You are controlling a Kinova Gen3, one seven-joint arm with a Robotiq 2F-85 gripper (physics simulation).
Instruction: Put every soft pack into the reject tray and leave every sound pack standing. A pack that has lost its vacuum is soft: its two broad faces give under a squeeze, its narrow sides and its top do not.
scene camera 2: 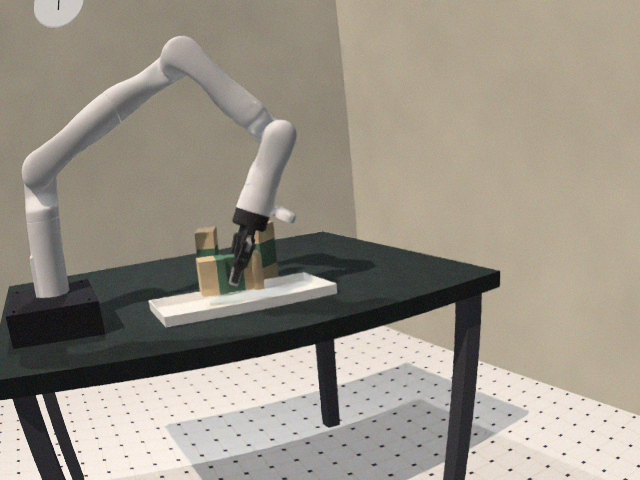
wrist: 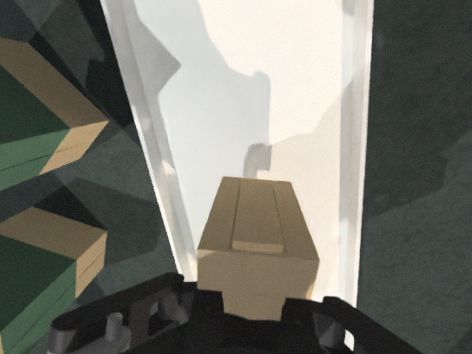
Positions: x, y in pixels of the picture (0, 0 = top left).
Scene:
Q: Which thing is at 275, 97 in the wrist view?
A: A white reject tray.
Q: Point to a white reject tray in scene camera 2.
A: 193, 307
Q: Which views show my gripper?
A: Scene camera 2 and the wrist view: all of them.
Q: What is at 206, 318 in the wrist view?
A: My gripper.

